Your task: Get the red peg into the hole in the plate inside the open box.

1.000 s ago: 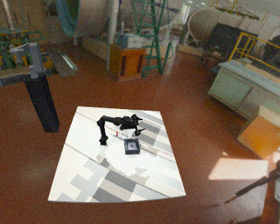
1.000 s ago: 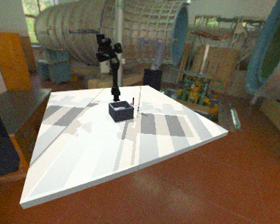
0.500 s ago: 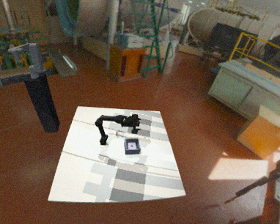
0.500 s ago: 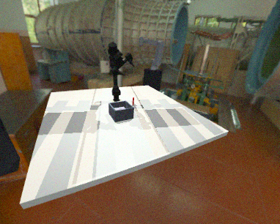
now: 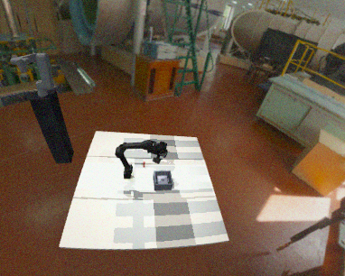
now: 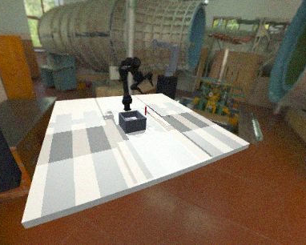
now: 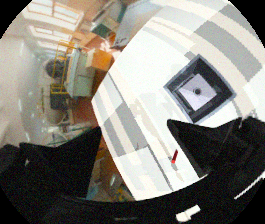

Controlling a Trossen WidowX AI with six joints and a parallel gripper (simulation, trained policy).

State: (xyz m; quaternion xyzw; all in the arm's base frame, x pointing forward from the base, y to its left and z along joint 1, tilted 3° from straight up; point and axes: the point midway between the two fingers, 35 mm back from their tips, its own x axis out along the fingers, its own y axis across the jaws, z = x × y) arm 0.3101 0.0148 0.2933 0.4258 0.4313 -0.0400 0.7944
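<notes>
Now: the red peg 16 cm behind my gripper tip, 9 cm to the left of it and 24 cm below it. From my gripper tip the other things lie so: pale plate 1 cm behind, 12 cm to the right, 23 cm below; dark box 1 cm behind, 12 cm to the right, 25 cm below.
</notes>
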